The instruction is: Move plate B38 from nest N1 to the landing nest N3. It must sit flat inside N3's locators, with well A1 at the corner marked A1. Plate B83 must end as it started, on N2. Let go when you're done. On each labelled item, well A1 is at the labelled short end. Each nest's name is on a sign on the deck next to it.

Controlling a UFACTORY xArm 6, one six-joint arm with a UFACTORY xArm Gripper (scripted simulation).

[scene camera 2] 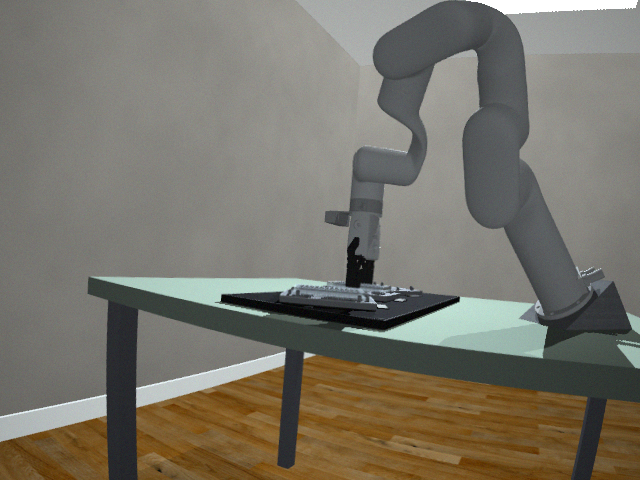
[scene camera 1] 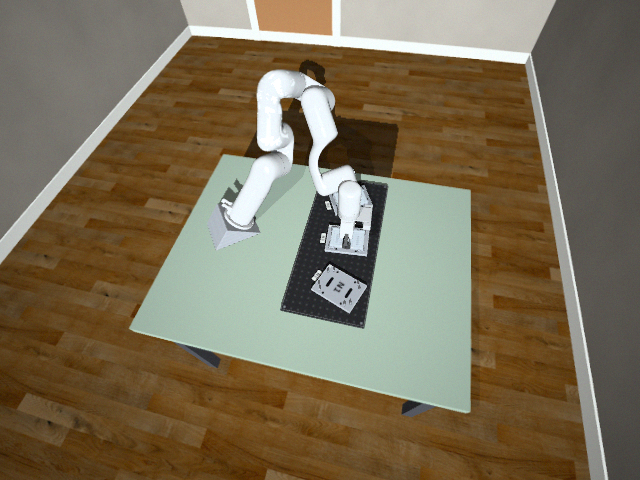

I see my gripper [scene camera 2: 359, 286] and a well plate [scene camera 2: 305, 290].
